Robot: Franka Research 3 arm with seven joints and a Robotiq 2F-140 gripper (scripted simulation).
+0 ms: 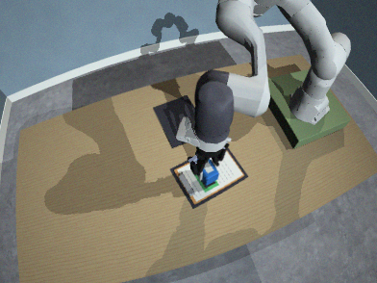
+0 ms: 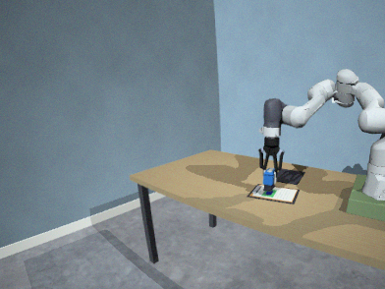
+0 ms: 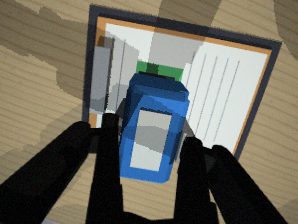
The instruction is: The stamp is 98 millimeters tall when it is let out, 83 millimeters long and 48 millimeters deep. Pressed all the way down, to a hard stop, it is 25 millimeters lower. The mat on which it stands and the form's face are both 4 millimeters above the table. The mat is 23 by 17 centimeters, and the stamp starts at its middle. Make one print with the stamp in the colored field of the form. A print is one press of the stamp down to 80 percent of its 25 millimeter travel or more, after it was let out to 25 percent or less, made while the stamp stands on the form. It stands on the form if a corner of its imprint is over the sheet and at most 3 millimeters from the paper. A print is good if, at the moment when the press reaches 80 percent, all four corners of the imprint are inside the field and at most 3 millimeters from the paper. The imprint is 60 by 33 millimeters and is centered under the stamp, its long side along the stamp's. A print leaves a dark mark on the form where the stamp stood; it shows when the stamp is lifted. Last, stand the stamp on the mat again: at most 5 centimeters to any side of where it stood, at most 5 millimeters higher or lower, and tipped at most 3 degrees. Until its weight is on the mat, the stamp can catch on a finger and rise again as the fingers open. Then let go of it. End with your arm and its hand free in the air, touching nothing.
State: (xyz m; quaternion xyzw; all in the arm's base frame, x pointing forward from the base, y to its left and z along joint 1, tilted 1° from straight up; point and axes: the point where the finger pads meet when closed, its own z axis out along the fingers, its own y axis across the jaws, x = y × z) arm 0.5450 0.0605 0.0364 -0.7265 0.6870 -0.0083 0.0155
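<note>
My hand is 29 cm to the left of the mat, 9 cm above it and 3 cm past it. Round my hand: blue stamp (2 cm below); form (9 cm below, 1 cm to the right, 1 cm behind).
</note>
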